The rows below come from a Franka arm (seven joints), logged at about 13 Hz.
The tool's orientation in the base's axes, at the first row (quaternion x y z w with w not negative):
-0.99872 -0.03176 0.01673 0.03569
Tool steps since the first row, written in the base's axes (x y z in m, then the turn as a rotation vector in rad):
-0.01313 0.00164 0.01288 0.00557 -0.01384 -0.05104
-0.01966 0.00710 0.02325 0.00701 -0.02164 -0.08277
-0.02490 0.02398 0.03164 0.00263 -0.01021 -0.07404
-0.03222 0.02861 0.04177 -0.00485 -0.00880 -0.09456
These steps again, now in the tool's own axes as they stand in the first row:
-0.01339 -0.00338 -0.01226 0.00625 0.01782 0.04971
-0.01987 -0.00997 -0.02198 0.00817 0.02797 0.08074
-0.02427 -0.02771 -0.02897 0.00427 0.01568 0.07300
-0.03159 -0.03351 -0.03848 -0.00246 0.01530 0.09382

